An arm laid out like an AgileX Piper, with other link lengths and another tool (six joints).
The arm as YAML. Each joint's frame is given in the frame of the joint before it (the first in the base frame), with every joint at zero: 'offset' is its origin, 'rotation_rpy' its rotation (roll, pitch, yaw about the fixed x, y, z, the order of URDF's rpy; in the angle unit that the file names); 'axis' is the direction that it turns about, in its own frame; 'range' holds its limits. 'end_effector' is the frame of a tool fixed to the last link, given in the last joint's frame.
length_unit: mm
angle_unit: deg
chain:
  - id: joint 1
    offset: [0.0, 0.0, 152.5]
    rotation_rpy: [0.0, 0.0, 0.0]
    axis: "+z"
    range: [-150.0, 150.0]
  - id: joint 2
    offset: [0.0, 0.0, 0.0]
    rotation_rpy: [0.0, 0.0, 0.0]
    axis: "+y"
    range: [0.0, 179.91]
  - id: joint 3
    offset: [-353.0, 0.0, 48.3]
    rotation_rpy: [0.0, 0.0, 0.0]
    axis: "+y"
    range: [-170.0, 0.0]
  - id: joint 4
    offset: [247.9, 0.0, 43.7]
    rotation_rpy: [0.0, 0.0, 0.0]
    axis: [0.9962, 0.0, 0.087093]
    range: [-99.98, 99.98]
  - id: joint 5
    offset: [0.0, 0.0, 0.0]
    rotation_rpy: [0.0, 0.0, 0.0]
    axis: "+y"
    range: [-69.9, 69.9]
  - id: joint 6
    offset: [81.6, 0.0, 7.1]
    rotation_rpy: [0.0, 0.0, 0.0]
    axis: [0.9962, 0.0, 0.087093]
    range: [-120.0, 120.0]
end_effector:
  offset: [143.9, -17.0, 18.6]
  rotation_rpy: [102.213, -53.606, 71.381]
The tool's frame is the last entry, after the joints.
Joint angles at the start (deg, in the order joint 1, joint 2, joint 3, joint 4, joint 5, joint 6):
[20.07 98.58 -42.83 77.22 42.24 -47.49]
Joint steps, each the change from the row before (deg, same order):
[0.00 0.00 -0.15 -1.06 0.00 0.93]
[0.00 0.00 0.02 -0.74 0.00 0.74]
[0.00 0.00 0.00 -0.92 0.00 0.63]
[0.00 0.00 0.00 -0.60 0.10 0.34]
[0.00 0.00 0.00 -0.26 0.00 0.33]
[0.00 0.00 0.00 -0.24 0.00 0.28]
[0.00 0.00 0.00 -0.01 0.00 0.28]
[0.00 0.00 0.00 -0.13 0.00 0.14]
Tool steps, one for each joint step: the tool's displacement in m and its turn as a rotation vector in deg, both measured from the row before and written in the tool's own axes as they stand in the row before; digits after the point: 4 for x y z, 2 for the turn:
[-0.0017 0.0004 0.0002 -0.10 -0.60 0.07]
[-0.0021 0.0002 0.0005 -0.01 -0.51 0.22]
[-0.0023 0.0004 0.0005 -0.11 -0.61 -0.02]
[-0.0016 -0.0001 0.0004 0.00 -0.41 -0.11]
[-0.0007 0.0001 0.0002 0.01 -0.17 0.14]
[-0.0006 0.0001 0.0001 0.00 -0.16 0.11]
[-0.0001 0.0000 0.0000 0.07 -0.01 0.26]
[-0.0003 0.0001 0.0001 0.00 -0.09 0.05]

